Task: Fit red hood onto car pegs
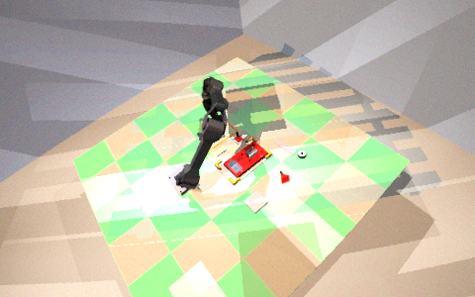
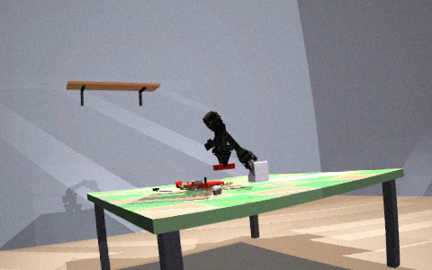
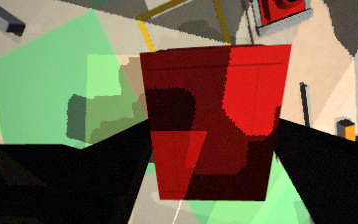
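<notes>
Right now the pale engine block is 3 cm ahead of my gripper tip, 22 cm to the right of it and 8 cm below it. The rest, counted from my gripper tip: grey bar 19 cm ahead, 31 cm to the right, 10 cm below; then dark piece 16 cm ahead, 18 cm to the left, 9 cm below; then red hood right at my gripper tip.
</notes>
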